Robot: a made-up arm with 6 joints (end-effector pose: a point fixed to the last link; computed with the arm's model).
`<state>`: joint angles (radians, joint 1 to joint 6).
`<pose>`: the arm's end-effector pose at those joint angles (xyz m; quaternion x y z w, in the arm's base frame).
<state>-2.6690 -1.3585 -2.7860 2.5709 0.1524 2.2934</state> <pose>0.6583 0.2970 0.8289 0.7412 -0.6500 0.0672 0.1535</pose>
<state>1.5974 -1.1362 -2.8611 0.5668 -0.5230 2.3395</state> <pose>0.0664 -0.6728 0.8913 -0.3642 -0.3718 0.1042 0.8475</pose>
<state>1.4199 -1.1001 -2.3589 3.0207 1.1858 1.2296</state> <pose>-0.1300 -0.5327 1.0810 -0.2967 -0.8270 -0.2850 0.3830</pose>
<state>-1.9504 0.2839 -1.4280 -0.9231 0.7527 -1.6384</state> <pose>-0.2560 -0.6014 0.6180 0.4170 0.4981 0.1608 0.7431</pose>
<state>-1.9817 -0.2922 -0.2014 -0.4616 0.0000 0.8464</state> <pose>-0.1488 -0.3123 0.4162 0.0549 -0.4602 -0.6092 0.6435</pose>
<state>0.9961 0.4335 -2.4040 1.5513 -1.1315 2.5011</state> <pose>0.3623 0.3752 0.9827 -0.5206 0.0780 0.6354 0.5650</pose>
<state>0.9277 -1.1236 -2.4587 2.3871 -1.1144 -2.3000</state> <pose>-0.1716 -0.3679 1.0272 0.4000 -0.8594 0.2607 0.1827</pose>
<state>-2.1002 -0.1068 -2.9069 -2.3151 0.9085 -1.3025</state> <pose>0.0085 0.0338 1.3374 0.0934 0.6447 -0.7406 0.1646</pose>
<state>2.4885 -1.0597 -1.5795 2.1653 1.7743 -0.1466</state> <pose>0.0037 -0.1879 1.1533 -0.3127 -0.5725 -0.1457 0.7438</pose>
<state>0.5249 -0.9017 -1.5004 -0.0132 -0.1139 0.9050</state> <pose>0.0866 -0.0133 1.1851 0.4753 -0.7742 0.4122 0.0687</pose>
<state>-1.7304 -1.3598 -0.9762 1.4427 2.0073 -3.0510</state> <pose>0.1469 -0.0207 0.9553 -0.4003 0.2532 0.8101 0.3454</pose>
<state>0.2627 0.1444 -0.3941 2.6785 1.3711 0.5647</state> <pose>0.3476 0.1807 0.3666 -0.7201 0.1185 0.6824 0.0411</pose>
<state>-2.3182 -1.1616 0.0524 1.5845 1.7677 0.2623</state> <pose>-0.0198 -0.2489 0.5208 0.4530 -0.8473 -0.2717 0.0558</pose>
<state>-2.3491 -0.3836 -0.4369 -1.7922 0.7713 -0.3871</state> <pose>-0.3123 -0.3033 0.5316 0.4104 0.4791 -0.2237 0.7430</pose>
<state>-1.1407 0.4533 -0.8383 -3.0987 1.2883 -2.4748</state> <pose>0.2277 -0.4990 0.3661 -0.1178 -0.7632 -0.0525 0.6331</pose>
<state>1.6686 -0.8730 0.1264 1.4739 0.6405 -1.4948</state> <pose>-0.0379 0.2361 0.3972 0.5195 0.2629 0.8117 0.0455</pose>
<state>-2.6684 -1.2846 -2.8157 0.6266 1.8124 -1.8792</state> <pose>0.5690 0.1803 0.9217 -0.2574 0.7276 -0.0597 0.6331</pose>
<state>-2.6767 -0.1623 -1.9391 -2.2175 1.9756 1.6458</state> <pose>-0.2492 -0.0533 1.1599 0.7496 -0.3817 0.5097 0.1805</pose>
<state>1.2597 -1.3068 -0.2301 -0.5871 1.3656 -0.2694</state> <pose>0.1700 0.2024 0.6477 -0.0100 0.2462 0.8307 0.4993</pose>
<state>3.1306 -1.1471 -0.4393 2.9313 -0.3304 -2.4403</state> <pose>-0.2526 0.0053 0.7053 -0.5478 -0.3107 -0.7239 0.2816</pose>
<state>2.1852 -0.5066 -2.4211 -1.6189 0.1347 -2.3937</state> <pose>0.0116 -0.0754 1.3012 -0.8830 -0.2806 0.2229 0.3032</pose>
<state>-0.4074 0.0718 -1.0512 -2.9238 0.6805 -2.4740</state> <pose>0.5373 -0.2483 0.6047 0.1754 -0.7891 0.0981 0.5804</pose>
